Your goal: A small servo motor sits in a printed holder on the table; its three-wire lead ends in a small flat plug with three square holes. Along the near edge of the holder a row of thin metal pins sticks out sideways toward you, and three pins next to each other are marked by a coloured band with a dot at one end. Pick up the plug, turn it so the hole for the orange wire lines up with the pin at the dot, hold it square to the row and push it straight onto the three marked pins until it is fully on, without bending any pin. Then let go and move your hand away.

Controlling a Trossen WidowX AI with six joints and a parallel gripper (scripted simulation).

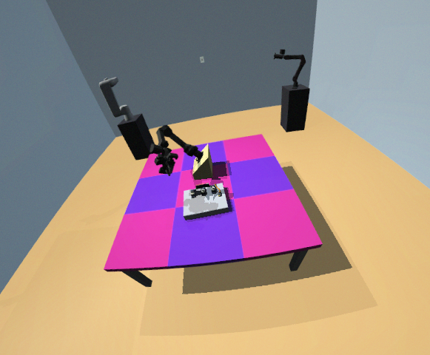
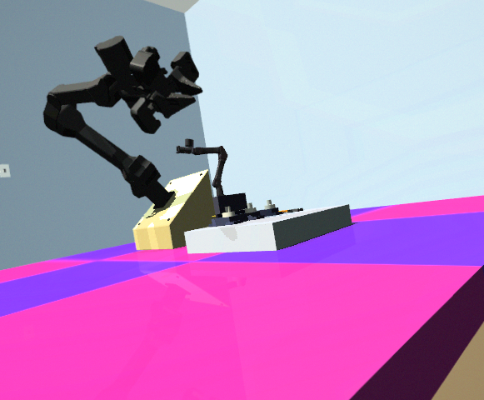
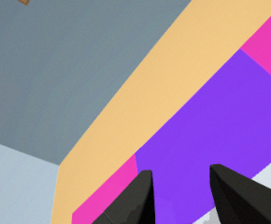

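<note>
My gripper tip is now 26 cm above the servo, 15 cm to the right of it and 8 cm past it. The rest, counted from my gripper tip: printed holder: 28 cm below, 16 cm to the left, 3 cm ahead.
</note>
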